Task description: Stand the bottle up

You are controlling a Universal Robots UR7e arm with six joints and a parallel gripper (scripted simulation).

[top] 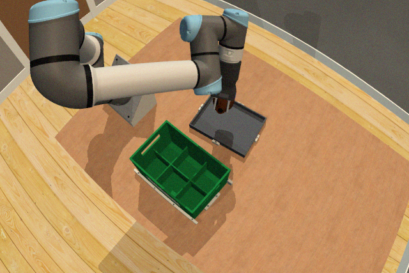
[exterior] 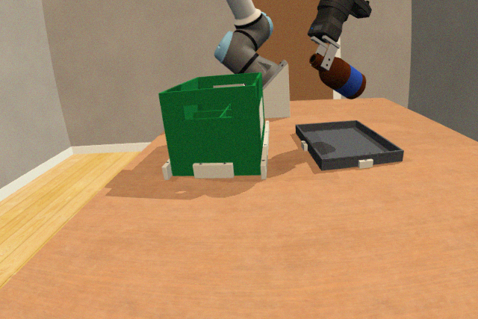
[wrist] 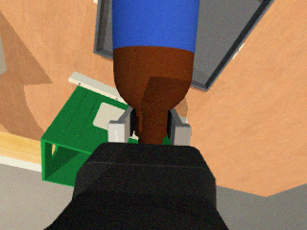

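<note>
Right now my hand is 4 cm to the right of the bottle, 3 cm above it and 2 cm past it. Also, from my hand: green crate 24 cm to the right, 12 cm below, 4 cm ahead; then dark grey tray 19 cm below, 5 cm to the left, 1 cm ahead.
</note>
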